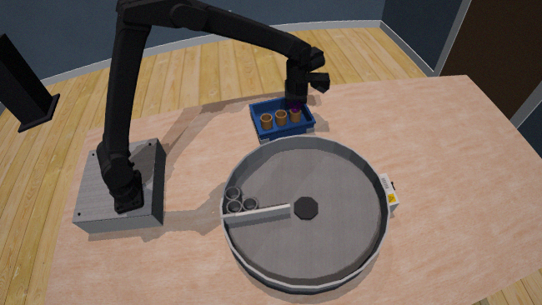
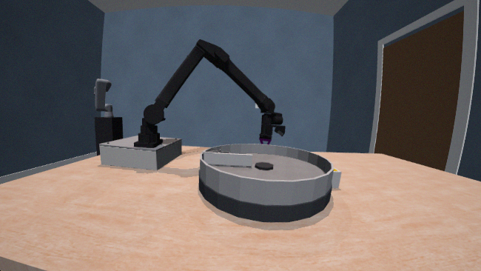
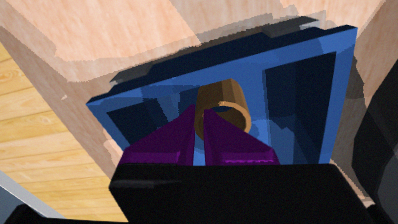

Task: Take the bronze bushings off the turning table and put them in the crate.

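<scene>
My hand is 6 cm past the blue crate, 1 cm to the left of it and 1 cm above it. Also, from my hand: turning table 36 cm to the right, 13 cm behind, 2 cm above.
</scene>
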